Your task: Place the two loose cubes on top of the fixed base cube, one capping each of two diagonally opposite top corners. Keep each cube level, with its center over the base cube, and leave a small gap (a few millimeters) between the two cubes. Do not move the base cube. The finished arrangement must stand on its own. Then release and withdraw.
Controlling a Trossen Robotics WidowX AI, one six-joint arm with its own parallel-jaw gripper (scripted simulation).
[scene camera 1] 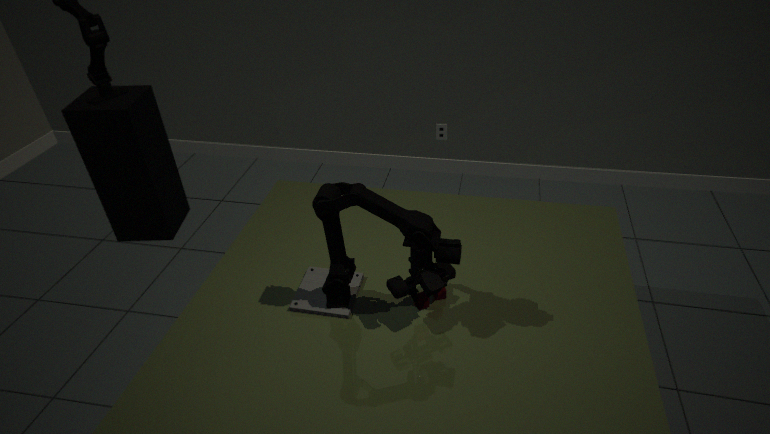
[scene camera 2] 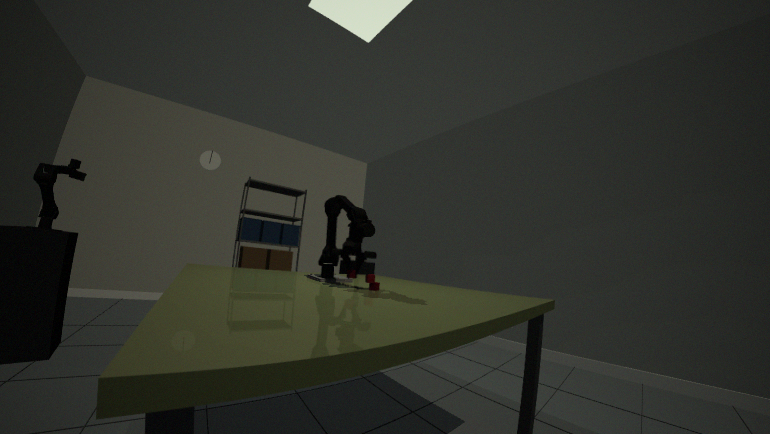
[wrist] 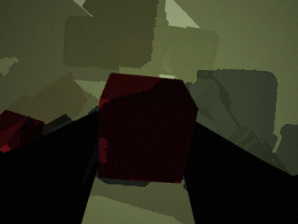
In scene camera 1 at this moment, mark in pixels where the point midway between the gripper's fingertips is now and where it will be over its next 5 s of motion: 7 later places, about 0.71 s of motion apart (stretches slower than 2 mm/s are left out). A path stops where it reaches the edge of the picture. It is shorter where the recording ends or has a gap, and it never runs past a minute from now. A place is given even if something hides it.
The gripper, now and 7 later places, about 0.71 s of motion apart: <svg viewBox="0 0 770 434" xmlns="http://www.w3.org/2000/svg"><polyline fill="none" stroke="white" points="421,300 419,284 429,276 438,267 442,268 441,275 441,279 441,271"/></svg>
